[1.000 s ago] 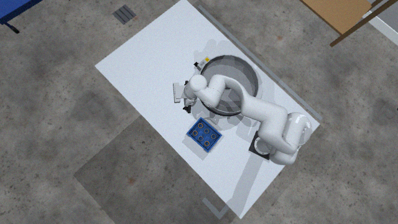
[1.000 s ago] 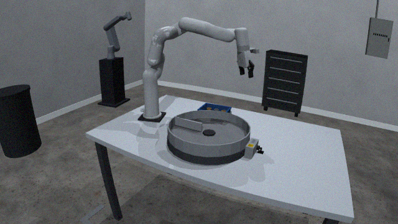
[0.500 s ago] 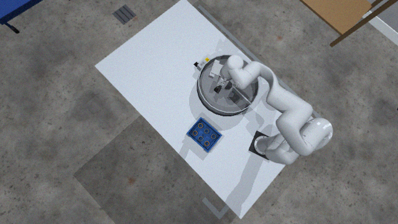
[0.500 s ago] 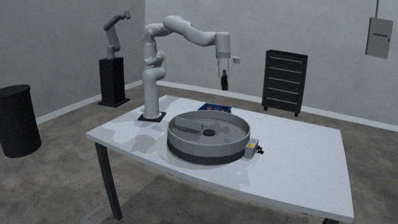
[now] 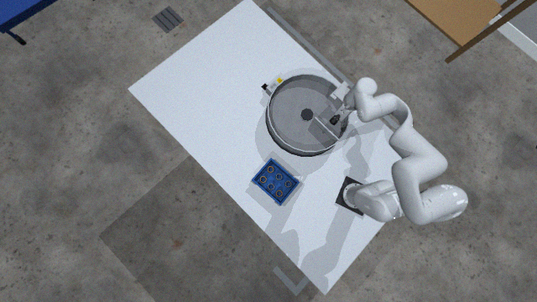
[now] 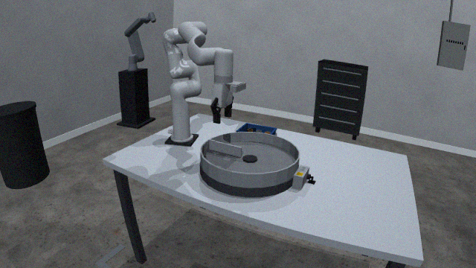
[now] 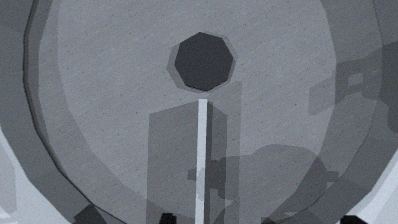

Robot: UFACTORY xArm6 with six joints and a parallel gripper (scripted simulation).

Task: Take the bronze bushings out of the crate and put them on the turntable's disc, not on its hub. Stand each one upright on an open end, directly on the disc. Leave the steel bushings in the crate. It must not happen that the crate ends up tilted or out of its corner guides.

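My gripper is now 39 cm to the right of the blue crate, 20 cm above it and 5 cm short of it. Round my hand: turntable disc (17 cm below, 12 cm ahead, 1 cm to the left).
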